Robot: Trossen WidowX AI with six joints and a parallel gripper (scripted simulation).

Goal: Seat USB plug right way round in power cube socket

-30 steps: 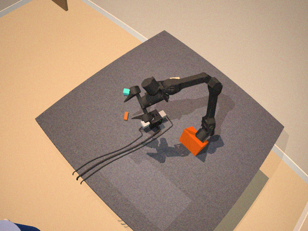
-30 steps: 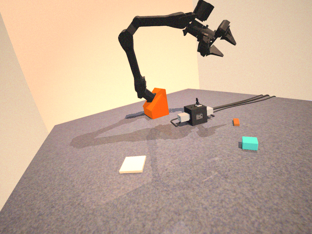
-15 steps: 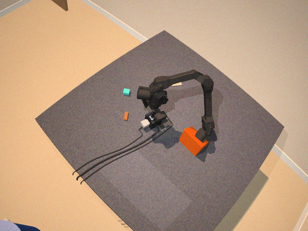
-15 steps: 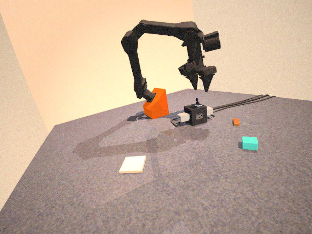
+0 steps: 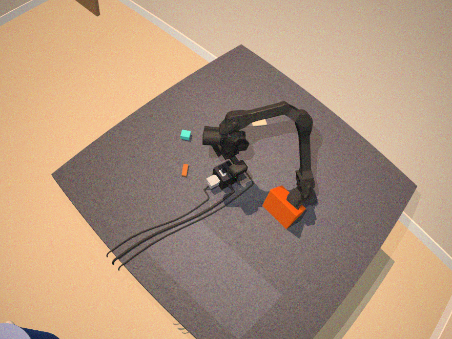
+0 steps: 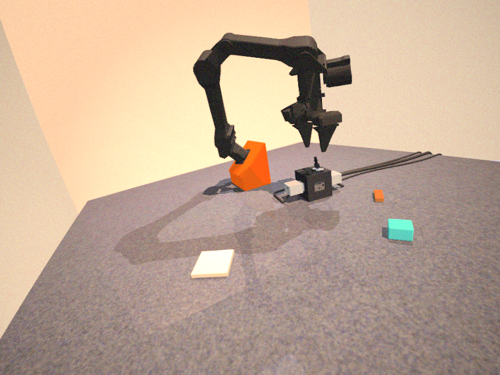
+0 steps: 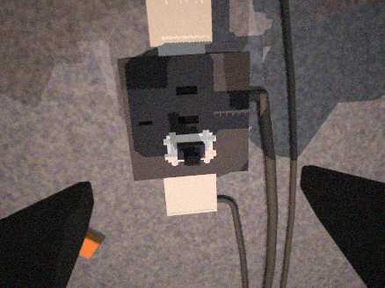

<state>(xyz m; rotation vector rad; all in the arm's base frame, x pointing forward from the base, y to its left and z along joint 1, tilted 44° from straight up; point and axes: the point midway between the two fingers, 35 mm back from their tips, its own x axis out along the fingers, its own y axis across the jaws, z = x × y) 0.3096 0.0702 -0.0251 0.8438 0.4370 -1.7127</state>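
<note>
Now: gripper tip 40 mm above the black USB plug. The rest, counted from my gripper tip: teal block (270 mm ahead, 120 mm below, 60 mm to the right); then orange block (150 mm ahead, 130 mm below, 70 mm to the left); then pale-rimmed socket (70 mm below).
</note>
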